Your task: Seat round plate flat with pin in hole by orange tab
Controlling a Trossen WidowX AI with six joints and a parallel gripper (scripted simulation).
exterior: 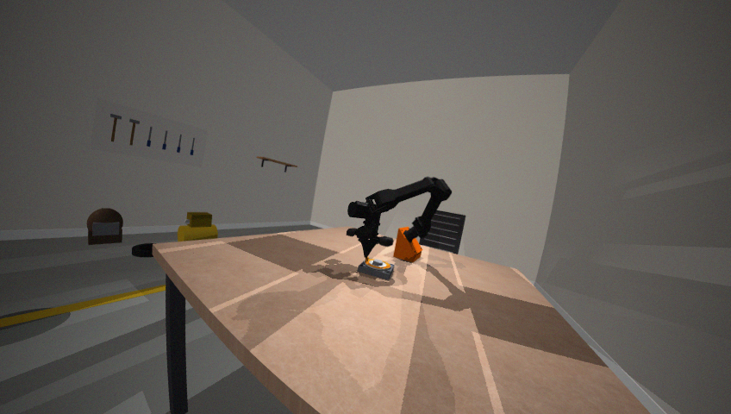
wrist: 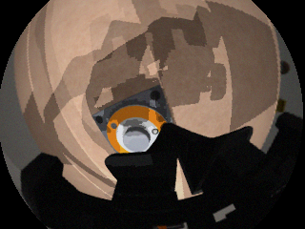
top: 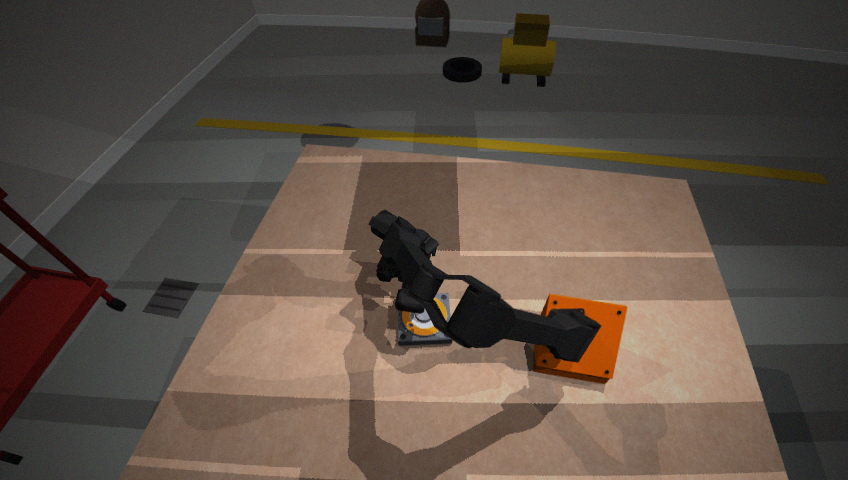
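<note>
Right now my gripper tip is 3 cm to the right of the round plate, 1 cm past it and 1 cm above it. From my gripper tip the other things lie so: grey square base: 5 cm to the left, 2 cm below, 2 cm behind.
</note>
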